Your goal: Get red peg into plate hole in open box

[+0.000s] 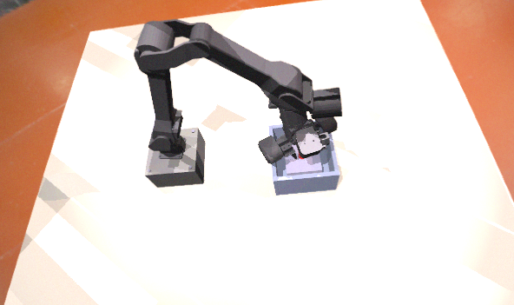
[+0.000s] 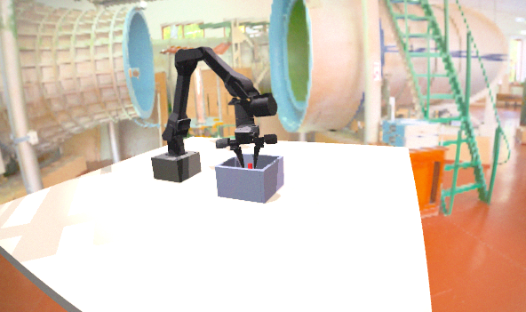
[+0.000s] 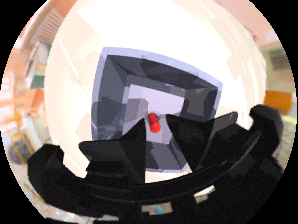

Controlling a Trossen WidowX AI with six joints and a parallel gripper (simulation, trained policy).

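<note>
My gripper tip is 1 cm to the right of the red peg and 3 cm above it. Also, from my gripper tip: pale plate: 3 cm below; box: 5 cm below.
</note>
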